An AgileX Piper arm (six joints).
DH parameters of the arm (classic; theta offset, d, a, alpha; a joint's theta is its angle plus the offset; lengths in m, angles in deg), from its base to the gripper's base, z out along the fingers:
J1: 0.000 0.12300 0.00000 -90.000
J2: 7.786 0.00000 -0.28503 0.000
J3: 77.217 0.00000 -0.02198 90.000
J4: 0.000 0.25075 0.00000 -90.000
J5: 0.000 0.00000 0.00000 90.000
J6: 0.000 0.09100 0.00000 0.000
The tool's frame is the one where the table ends.
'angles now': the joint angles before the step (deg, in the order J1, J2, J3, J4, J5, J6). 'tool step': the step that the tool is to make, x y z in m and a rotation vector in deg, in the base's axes. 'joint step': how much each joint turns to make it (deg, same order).
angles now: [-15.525, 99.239, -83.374, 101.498, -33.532, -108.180]
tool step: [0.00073, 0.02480, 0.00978, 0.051, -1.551, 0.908]
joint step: [3.983, -1.482, 0.063, -0.001, -2.880, 1.159]
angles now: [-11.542, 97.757, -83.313, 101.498, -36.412, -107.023]
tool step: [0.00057, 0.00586, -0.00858, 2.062, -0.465, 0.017]
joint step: [0.871, 0.000, 1.531, -0.001, -0.139, 2.776]
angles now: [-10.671, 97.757, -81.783, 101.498, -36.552, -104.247]
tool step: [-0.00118, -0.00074, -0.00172, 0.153, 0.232, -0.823]
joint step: [0.001, 0.000, 0.300, -0.001, -0.763, 0.332]
